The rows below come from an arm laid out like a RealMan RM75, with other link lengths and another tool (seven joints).
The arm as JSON. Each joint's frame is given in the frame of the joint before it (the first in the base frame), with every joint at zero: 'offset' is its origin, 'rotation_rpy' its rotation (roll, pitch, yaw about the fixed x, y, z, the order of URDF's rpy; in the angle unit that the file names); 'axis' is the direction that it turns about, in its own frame. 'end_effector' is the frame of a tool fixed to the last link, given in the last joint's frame.
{
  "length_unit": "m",
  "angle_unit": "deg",
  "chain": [
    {
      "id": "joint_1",
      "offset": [
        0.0,
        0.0,
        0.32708
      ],
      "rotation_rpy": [
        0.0,
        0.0,
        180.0
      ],
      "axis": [
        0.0,
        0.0,
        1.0
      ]
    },
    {
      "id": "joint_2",
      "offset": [
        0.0,
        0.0,
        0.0
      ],
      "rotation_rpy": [
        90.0,
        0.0,
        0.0
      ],
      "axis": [
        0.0,
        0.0,
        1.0
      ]
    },
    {
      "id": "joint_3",
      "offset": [
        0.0,
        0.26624,
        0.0
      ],
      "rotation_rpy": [
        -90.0,
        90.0,
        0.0
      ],
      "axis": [
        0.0,
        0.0,
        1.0
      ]
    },
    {
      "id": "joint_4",
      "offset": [
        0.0,
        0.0,
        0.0
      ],
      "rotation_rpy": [
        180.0,
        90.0,
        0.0
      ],
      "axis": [
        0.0,
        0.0,
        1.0
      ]
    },
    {
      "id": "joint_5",
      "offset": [
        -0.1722,
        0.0,
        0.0
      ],
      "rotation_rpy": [
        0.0,
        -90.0,
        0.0
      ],
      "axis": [
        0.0,
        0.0,
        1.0
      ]
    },
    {
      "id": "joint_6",
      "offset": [
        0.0,
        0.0,
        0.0
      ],
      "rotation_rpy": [
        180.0,
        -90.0,
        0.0
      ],
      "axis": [
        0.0,
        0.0,
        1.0
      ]
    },
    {
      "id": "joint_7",
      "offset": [
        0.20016,
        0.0,
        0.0
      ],
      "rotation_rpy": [
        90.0,
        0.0,
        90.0
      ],
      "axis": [
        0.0,
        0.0,
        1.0
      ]
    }
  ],
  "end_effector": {
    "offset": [
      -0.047,
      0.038,
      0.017
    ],
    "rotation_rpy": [
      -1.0,
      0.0,
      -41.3
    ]
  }
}
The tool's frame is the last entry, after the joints.
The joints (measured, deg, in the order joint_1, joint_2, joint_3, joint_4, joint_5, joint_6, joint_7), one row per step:
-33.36 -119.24 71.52 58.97 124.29 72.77 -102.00
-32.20 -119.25 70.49 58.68 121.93 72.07 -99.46
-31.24 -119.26 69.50 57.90 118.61 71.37 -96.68
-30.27 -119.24 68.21 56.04 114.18 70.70 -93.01
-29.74 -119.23 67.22 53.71 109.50 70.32 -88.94
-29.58 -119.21 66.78 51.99 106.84 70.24 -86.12
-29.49 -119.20 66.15 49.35 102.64 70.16 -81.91
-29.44 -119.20 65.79 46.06 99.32 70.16 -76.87
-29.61 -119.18 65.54 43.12 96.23 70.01 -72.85
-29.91 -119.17 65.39 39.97 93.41 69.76 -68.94
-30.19 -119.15 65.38 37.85 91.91 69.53 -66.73
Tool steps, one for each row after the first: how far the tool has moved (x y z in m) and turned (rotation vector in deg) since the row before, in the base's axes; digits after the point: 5 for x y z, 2 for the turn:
-0.00004 0.00157 0.00080 1.43 -2.07 -0.49
0.00307 0.00183 -0.00002 1.42 -2.86 -0.48
0.00339 0.00144 -0.00051 1.55 -3.75 -0.20
0.00523 0.00161 -0.00115 1.32 -3.71 -0.70
0.00229 0.00048 -0.00123 0.63 -1.89 -0.70
0.00487 0.00181 -0.00139 1.21 -3.00 -1.02
-0.00041 -0.00049 -0.00356 0.89 -1.75 -1.30
0.00108 0.00110 -0.00267 1.02 -1.70 -0.76
0.00003 0.00095 -0.00335 0.96 -1.35 -0.50
-0.00089 0.00009 -0.00271 0.39 -0.59 -0.05

